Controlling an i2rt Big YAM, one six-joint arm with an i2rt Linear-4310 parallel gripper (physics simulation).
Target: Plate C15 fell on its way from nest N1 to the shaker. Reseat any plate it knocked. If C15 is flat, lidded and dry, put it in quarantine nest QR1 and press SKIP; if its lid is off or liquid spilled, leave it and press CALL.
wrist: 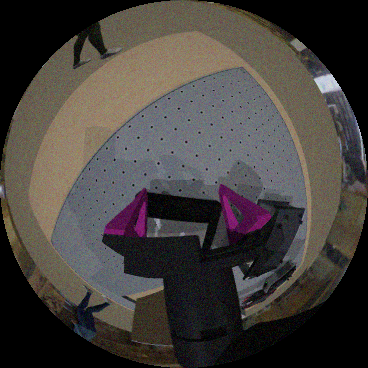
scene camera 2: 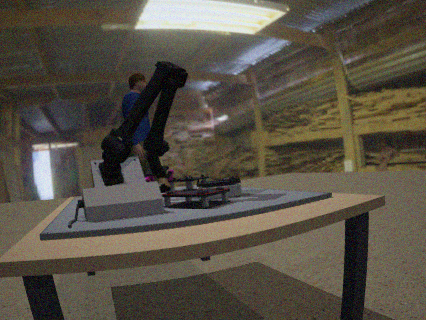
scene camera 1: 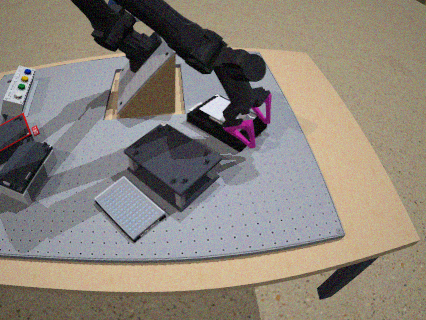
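Pixels of known places: gripper, fingertip midpoint: point(wrist: 183, 189) point(scene camera 1: 260, 135); arm's base, link origin: point(wrist: 166, 329) point(scene camera 2: 110, 174) point(scene camera 1: 146, 52).
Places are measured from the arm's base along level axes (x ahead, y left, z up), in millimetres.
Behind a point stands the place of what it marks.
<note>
A light grey well plate point(scene camera 1: 130, 207) @[x 441, y -102, z -95 mm] lies flat on the perforated board point(scene camera 1: 275, 192) @[x 468, y 195, z -111 mm], in front and to the left of the black shaker block point(scene camera 1: 172, 158) @[x 375, y 1, z -52 mm]. I see no liquid around it. A white-topped plate point(scene camera 1: 215, 107) @[x 214, y 142, z -74 mm] point(wrist: 171, 228) @[x 275, y 199, z -74 mm] sits in a black nest point(scene camera 1: 206, 126) @[x 259, y 107, z -91 mm] behind and to the right of the shaker. My wrist hides part of it. My gripper point(scene camera 1: 256, 127) @[x 322, y 219, z -86 mm] point(scene camera 2: 159, 177) point(wrist: 183, 189) @[x 322, y 219, z -86 mm] is open and low over this nest. One magenta finger stands on each side of it, and it holds nothing.
A button box point(scene camera 1: 18, 90) @[x -8, y -425, z -40 mm] with blue, yellow, green and white buttons stands at the back left. A red-outlined nest point(scene camera 1: 13, 132) @[x 150, y -417, z -71 mm] and another dark nest point(scene camera 1: 22, 168) @[x 314, y -351, z -56 mm] lie at the left edge. The arm's grey base wedge point(scene camera 1: 144, 79) @[x 131, y -21, z -12 mm] stands at the back.
</note>
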